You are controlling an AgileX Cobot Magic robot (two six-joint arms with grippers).
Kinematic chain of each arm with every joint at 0, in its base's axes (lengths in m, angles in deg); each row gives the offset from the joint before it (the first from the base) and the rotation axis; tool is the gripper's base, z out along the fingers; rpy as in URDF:
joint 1: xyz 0 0 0.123 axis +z
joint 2: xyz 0 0 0 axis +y
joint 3: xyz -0.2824 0 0.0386 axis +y
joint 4: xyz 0.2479 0 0.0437 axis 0.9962 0 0.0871
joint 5: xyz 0 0 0 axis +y
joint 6: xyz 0.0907 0 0.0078 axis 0.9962 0 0.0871
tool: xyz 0 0 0 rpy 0 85 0
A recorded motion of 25 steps. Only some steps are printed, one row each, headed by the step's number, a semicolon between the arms.
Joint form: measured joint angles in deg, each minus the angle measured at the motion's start. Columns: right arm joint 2, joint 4, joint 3, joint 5, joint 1, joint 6; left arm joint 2, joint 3, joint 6, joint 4, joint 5, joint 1.
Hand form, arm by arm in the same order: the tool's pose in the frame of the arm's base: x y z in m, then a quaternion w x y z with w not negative. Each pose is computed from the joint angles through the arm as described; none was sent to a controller.
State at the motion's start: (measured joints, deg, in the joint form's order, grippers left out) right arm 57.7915 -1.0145 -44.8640 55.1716 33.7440 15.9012; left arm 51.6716 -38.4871 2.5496 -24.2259 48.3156 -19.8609
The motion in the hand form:
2: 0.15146 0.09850 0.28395 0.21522 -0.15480 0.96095 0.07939; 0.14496 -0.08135 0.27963 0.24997 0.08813 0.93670 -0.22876
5: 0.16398 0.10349 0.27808 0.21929 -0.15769 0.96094 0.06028; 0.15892 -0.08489 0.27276 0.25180 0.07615 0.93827 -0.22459
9: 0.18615 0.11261 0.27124 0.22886 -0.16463 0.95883 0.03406; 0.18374 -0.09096 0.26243 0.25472 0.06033 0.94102 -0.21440
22: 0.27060 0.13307 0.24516 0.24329 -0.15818 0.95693 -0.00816; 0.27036 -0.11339 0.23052 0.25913 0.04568 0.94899 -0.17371
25: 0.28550 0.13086 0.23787 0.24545 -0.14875 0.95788 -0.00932; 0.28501 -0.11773 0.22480 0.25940 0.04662 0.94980 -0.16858
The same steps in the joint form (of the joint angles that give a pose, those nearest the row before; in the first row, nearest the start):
2: 1.58 -1.57 0.09 -1.19 0.35 0.92; 1.62 0.36 0.01 -0.19 -1.95 0.00
5: 4.84 -4.34 -0.51 -3.27 0.49 2.03; 5.14 0.20 0.03 -0.43 -5.48 0.00
9: 10.35 -8.44 -2.54 -6.38 0.39 3.38; 11.47 -1.10 0.04 -0.41 -10.67 0.03
22: 29.09 -14.56 -13.10 -14.49 -4.52 4.10; 32.95 -11.76 0.04 2.07 -21.09 0.19
25: 31.94 -14.62 -14.51 -16.34 -6.31 3.85; 36.45 -14.22 0.09 2.50 -22.04 0.20

